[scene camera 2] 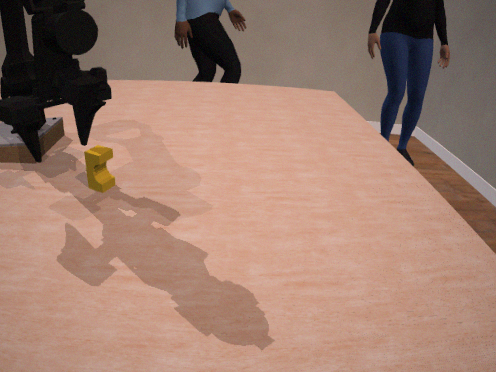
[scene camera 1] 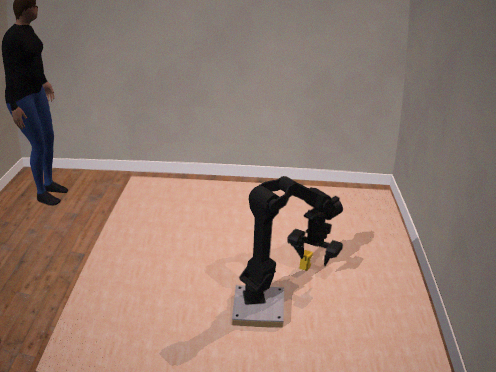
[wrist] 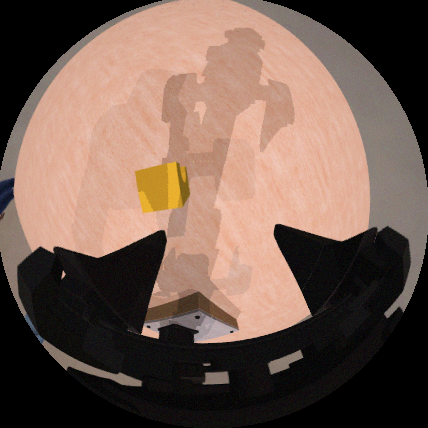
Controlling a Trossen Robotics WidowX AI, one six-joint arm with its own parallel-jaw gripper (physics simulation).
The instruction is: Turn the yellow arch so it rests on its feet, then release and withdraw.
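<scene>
The yellow arch (scene camera 1: 305, 261) (scene camera 2: 93, 171) (wrist: 157, 189) stands upright on one end on the table, its opening facing sideways, to the right in scene camera 2. My gripper (scene camera 1: 315, 260) (scene camera 2: 61, 152) (wrist: 221, 233) is open and empty, fingers pointing down. In scene camera 2 its fingertips are above the table, left of the arch and near the height of its top. In the wrist view the arch lies up and to the left of the space between the fingertips, with its end face towards the camera. The underside of the arch is hidden.
The arm's grey base plate (scene camera 1: 259, 312) (wrist: 217, 325) is fixed on the pale wooden table (scene camera 1: 150, 250) (scene camera 2: 325, 225). The arm's shadow falls around the arch. Two people (scene camera 1: 25, 65) (scene camera 2: 205, 40) stand beyond the table.
</scene>
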